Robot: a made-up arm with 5 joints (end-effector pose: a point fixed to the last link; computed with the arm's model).
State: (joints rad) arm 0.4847 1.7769 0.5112 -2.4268 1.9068
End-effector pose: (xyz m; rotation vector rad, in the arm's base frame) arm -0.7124 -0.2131 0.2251 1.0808 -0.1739 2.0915
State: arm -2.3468 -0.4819 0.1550 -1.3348 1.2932
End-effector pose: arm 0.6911 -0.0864 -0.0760 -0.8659 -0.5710 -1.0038
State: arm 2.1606 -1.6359 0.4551 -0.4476 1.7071
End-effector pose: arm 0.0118 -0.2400 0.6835 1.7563 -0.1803 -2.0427
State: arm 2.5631 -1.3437 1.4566 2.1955 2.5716
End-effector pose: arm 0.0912 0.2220 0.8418 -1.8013 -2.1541 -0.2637
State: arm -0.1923 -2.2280 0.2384 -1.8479 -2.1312
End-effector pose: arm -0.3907 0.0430 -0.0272 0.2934 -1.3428 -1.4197
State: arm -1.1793 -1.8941 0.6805 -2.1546 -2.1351
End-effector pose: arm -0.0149 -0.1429 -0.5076 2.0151 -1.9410 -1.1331
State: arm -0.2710 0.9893 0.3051 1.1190 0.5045
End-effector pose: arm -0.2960 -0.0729 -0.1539 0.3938 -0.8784 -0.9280
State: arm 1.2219 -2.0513 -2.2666 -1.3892 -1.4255
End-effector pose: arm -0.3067 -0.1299 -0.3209 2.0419 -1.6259 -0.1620
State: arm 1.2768 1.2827 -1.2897 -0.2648 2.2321
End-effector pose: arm -0.5922 0.0132 -0.2952 -0.7282 -0.1815 0.5227
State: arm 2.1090 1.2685 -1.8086 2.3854 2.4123
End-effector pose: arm -0.5190 -0.3120 -0.0715 -0.7756 1.1338 -1.8677
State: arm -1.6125 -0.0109 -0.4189 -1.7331 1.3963
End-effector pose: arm 0.3328 -0.3689 -0.4070 -1.8099 0.1452 0.0422
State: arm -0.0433 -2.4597 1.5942 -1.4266 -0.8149
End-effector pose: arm -0.1923 -0.2736 -0.3740 -0.1333 -1.3086 -0.9430
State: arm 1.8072 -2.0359 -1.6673 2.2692 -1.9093
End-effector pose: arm 0.0090 0.1449 -0.3205 -2.0770 -1.6156 0.6687
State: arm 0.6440 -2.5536 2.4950 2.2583 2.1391
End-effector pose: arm -0.4873 -0.3510 -0.5248 -0.8750 1.3450 1.1321
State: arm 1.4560 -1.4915 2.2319 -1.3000 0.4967
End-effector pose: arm -0.7179 -0.0755 -0.1471 -1.1818 0.8266 -1.3375
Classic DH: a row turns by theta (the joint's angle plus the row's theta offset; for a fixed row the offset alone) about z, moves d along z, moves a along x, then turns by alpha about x. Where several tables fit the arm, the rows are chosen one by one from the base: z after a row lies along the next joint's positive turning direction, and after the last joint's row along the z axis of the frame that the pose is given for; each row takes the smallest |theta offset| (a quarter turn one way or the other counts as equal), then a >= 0, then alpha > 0; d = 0 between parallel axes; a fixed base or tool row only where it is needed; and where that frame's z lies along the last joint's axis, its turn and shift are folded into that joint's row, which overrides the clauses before.
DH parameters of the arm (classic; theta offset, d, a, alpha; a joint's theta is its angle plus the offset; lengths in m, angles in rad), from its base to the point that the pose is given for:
base (fixed): 0 0.0855 0 -1.5708
joint 1: 1.5708 -0.0518 0.2982 1.5708
joint 2: 1.5708 -0.0479 0.0827 1.5708
joint 3: -1.5708 -0.0398 0.3792 1.5708
joint 4: -1.5708 0.2681 0.001 -1.5708
joint 5: 1.5708 -0.0889 0.2035 1.5708
tool (fixed): -1.5708 0.0548 0 0

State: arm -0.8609 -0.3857 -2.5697 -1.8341 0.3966
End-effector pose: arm 0.4497 -0.1586 0.1532 2.9122 -0.7891 -0.6492
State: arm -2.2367 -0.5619 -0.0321 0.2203 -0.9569
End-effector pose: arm 0.2472 -0.0215 -0.2002 0.0194 -2.3315 0.5534
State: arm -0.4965 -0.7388 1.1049 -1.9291 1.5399
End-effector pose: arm -0.1404 0.3539 -0.7086 -0.5471 1.2859 -0.1445
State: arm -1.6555 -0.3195 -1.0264 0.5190 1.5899
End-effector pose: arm 0.3189 -0.2725 0.1465 -1.8152 -2.2604 -0.8595
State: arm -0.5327 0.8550 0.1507 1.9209 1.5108
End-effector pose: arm -0.1378 -0.2506 -0.2685 -0.0761 -0.9892 -2.0174
